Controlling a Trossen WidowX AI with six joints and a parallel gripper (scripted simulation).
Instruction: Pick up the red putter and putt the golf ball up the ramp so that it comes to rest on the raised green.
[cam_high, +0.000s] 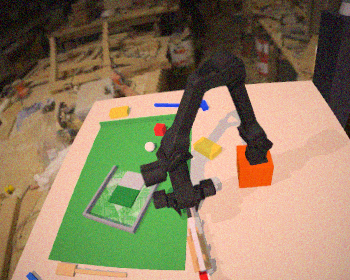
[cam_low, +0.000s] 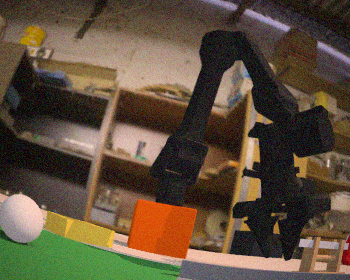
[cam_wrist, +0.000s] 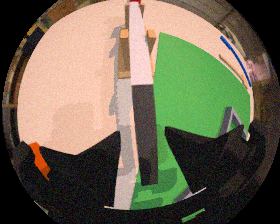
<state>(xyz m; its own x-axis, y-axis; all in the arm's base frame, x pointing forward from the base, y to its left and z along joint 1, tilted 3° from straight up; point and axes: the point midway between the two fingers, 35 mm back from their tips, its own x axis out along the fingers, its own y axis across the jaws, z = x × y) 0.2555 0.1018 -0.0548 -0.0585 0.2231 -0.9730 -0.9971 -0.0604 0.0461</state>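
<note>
The red putter is 110 mm to the left of my gripper tip, 30 mm above it and 10 mm behind it. Also, from my gripper tip: blue bar (640 mm to the right, 50 mm behind, 20 mm below); then small red block (460 mm to the right, 70 mm ahead, 10 mm below); then white golf ball (360 mm to the right, 120 mm ahead, 10 mm below).
</note>
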